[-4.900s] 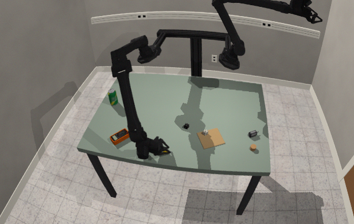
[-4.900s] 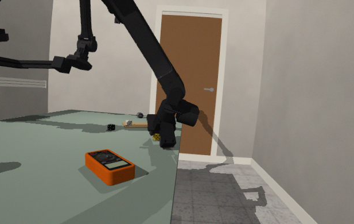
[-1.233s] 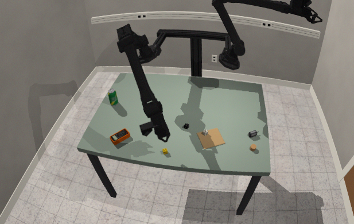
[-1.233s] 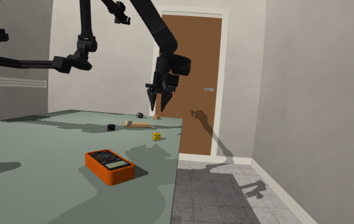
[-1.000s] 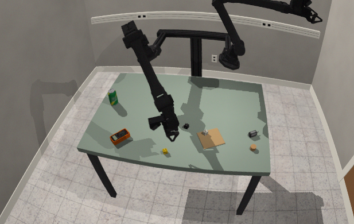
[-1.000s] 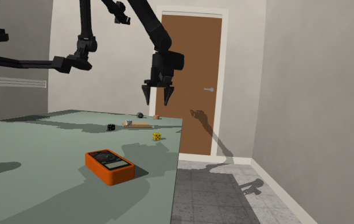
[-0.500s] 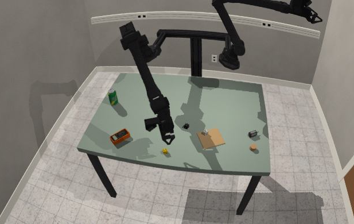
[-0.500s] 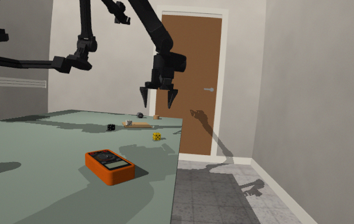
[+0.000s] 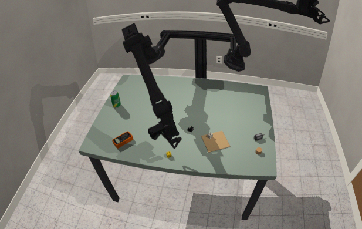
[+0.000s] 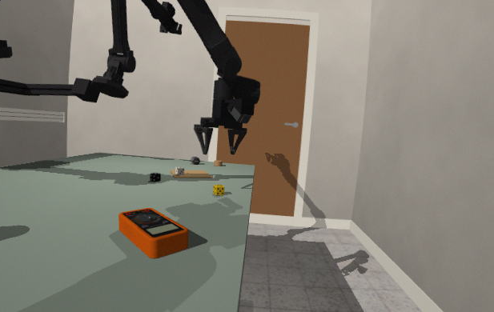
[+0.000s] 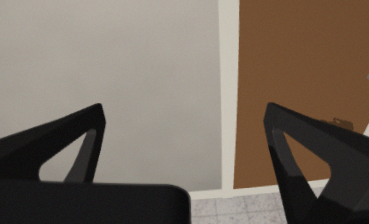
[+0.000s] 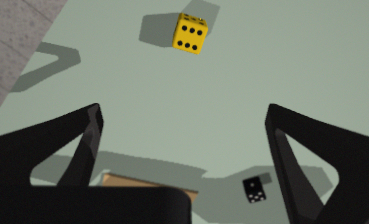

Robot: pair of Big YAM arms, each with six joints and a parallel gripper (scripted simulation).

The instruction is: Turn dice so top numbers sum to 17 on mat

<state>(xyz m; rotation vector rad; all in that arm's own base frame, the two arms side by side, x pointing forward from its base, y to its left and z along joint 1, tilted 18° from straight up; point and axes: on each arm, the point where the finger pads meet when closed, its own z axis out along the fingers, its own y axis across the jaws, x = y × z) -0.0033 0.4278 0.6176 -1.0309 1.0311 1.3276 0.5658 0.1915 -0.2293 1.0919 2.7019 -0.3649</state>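
My right gripper is now 11 cm above the yellow die, 1 cm to the left of it and 1 cm short of it. Round my right hand: black die (22 cm behind, 11 cm below, 8 cm to the left); tan mat (24 cm to the left, 14 cm behind, 12 cm below); white die (20 cm to the left, 18 cm behind, 10 cm below).
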